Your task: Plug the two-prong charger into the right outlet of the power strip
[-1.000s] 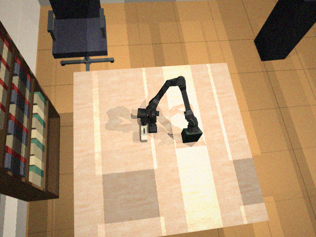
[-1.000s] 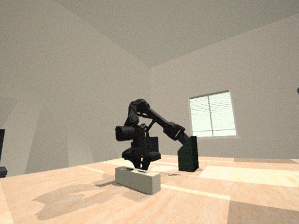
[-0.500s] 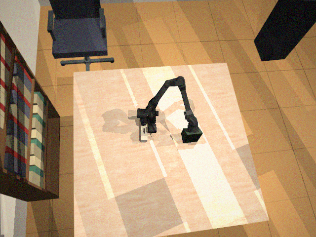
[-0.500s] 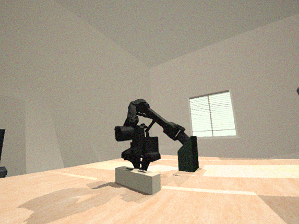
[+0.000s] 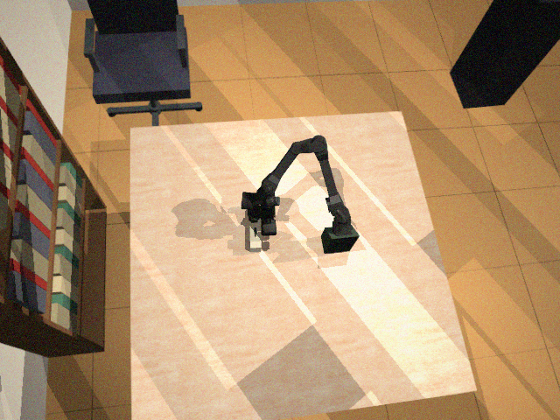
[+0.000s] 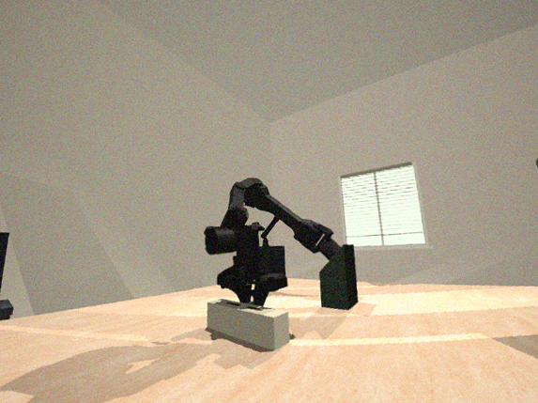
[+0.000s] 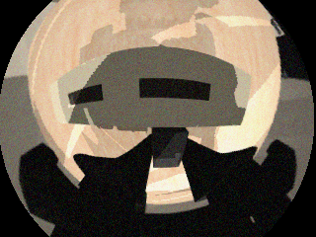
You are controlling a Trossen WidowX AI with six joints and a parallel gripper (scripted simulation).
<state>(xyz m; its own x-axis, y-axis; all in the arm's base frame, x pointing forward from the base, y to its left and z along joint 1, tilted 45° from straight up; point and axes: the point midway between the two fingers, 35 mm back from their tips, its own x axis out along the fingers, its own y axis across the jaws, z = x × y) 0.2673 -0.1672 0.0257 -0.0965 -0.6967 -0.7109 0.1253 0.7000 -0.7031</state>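
My gripper tip is 20 mm short of the dark charger and 10 mm below it.
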